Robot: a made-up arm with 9 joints.
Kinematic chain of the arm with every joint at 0, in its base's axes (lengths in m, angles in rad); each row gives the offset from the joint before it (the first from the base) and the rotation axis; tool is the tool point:
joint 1: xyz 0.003 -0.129 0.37 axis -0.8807 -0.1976 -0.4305
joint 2: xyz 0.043 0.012 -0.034 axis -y
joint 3: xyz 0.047 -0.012 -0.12 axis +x
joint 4: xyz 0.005 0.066 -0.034 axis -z
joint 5: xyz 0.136 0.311 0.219 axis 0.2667 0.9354 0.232
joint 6: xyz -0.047 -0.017 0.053 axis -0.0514 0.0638 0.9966
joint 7: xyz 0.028 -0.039 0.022 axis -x
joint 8: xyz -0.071 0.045 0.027 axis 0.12 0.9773 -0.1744
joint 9: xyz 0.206 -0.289 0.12 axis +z
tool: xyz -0.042 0.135 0
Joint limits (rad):
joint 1: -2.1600..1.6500
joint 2: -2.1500..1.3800
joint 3: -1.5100..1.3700
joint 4: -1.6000..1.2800
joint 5: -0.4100..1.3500
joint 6: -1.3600..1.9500
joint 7: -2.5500..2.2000
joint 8: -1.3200..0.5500
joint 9: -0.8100..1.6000
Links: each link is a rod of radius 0.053 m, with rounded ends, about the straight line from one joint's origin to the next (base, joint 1, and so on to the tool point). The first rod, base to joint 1, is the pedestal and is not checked.
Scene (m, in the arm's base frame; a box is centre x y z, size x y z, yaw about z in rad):
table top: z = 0
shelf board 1: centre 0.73 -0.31 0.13 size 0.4 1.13 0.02 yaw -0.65
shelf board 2: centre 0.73 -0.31 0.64 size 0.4 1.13 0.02 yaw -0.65
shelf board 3: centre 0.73 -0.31 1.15 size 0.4 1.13 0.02 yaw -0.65
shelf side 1: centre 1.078 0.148 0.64 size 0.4 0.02 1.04 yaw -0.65
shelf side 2: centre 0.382 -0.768 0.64 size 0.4 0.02 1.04 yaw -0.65
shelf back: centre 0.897 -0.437 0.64 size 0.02 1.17 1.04 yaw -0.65
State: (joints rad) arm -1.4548 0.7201 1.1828 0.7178 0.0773 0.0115 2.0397 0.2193 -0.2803
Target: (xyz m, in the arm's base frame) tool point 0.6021 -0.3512 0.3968
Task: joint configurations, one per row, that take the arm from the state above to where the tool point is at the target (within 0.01 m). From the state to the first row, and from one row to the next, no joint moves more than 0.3 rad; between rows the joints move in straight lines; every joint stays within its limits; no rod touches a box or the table.
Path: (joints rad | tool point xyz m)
1: -1.3631 0.7157 1.1989 0.7634 0.0989 0.1038 2.0063 0.1447 -0.4641 | 0.5758 -0.3332 0.3622
2: -1.2714 0.7113 1.2150 0.8090 0.1205 0.1961 1.9729 0.0702 -0.6479 | 0.6021 -0.3512 0.3968

